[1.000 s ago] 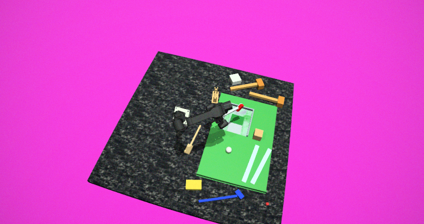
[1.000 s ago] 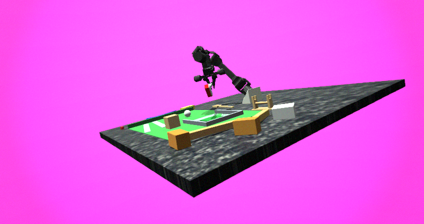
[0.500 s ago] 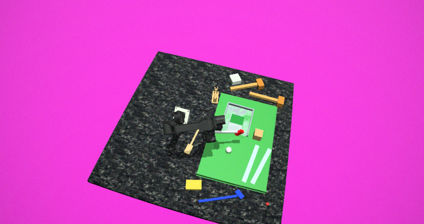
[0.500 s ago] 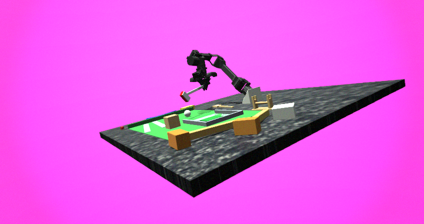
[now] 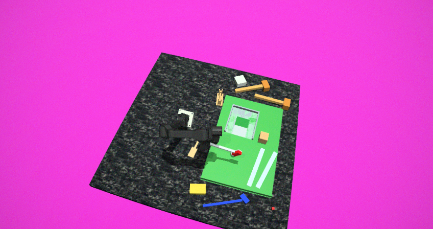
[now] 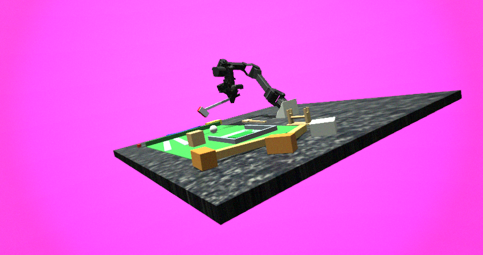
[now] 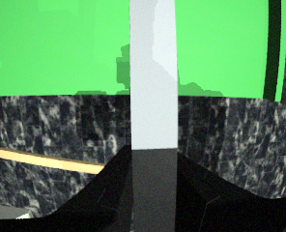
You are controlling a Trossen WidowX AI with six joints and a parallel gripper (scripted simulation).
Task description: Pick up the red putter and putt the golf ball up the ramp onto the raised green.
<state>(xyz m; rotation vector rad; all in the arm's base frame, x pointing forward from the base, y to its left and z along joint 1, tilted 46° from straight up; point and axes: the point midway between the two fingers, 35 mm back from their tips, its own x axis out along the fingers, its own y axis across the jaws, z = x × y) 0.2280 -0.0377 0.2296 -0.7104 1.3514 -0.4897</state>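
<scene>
Now: gripper tip 90 mm short of the red putter, 10 mm to the right of it and 10 mm below it. Also, from my gripper tip: white golf ball: 180 mm ahead, 110 mm below, 60 mm to the left; wooden paddle: 130 mm below, 90 mm behind, 40 mm to the left; yellow block: 260 mm to the right, 120 mm below, 30 mm ahead.
</scene>
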